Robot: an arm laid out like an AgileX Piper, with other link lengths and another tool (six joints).
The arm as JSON. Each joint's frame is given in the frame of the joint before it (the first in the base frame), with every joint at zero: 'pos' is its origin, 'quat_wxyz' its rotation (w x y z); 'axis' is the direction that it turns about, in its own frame. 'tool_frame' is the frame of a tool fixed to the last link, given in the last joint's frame.
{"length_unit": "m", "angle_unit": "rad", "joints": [
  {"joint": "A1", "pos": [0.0, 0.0, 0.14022], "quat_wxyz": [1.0, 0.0, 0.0, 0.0], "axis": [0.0, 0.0, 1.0]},
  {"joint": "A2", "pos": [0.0, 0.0, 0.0], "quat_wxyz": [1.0, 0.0, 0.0, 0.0], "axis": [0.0, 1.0, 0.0]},
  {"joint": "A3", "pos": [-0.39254, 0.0, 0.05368], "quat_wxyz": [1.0, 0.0, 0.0, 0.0], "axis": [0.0, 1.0, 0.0]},
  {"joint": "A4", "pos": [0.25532, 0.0, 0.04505], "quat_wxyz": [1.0, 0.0, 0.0, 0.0], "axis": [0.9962, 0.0, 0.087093]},
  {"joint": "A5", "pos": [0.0, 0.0, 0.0], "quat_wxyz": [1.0, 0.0, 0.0, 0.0], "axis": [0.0, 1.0, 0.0]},
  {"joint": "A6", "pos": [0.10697, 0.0, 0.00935], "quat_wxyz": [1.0, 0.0, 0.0, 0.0], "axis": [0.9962, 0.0, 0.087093]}
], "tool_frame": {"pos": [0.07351, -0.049, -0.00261], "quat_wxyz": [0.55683, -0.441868, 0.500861, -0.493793]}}
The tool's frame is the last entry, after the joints.
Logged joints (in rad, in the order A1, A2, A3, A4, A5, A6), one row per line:
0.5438 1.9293 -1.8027 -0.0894 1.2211 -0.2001
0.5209 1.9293 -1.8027 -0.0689 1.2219 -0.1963
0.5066 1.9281 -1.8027 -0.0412 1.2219 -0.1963
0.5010 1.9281 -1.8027 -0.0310 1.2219 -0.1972
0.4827 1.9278 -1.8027 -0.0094 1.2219 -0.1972
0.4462 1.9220 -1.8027 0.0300 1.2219 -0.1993
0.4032 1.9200 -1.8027 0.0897 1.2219 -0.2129
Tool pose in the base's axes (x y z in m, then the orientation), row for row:
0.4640 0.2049 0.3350 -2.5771 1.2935 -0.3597
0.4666 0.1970 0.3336 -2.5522 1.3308 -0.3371
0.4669 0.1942 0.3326 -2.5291 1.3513 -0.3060
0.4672 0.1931 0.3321 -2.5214 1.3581 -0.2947
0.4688 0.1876 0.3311 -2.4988 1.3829 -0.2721
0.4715 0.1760 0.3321 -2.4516 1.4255 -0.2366
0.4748 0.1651 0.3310 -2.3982 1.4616 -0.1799
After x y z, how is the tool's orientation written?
As a rotation vector, in radians.
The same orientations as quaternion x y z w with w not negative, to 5 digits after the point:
-0.88071 0.44205 -0.12293 0.11760
-0.87415 0.45581 -0.11546 0.12150
-0.86974 0.46470 -0.10523 0.12857
-0.86825 0.46766 -0.10148 0.13091
-0.86292 0.47756 -0.09397 0.13594
-0.85208 0.49545 -0.08223 0.14738
-0.84077 0.51242 -0.06307 0.16294

